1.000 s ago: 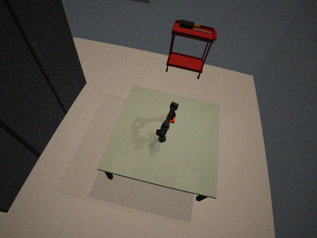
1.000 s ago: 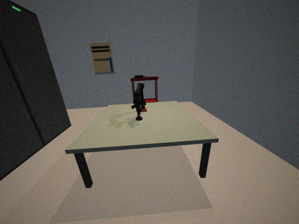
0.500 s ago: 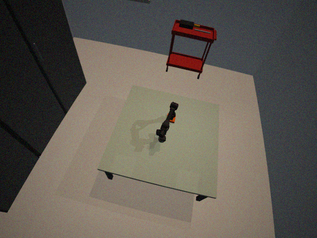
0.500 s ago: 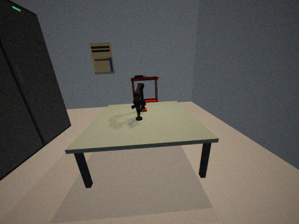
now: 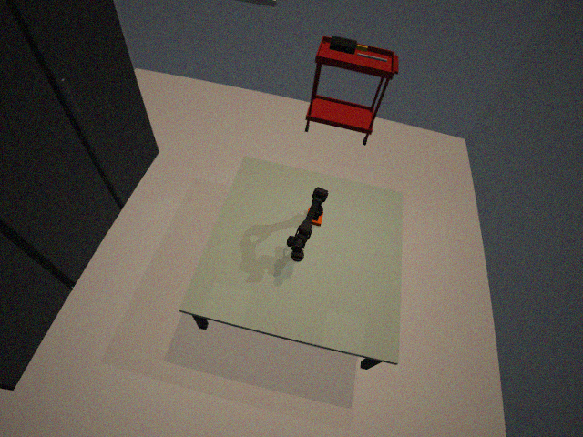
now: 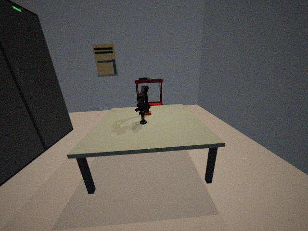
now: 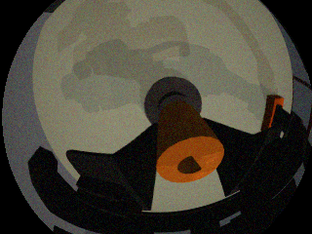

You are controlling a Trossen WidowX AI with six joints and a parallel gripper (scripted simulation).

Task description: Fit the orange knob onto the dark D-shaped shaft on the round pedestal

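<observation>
The orange knob is 20 mm above my gripper tip. Also, from my gripper tip: round pedestal (40 mm below).
</observation>
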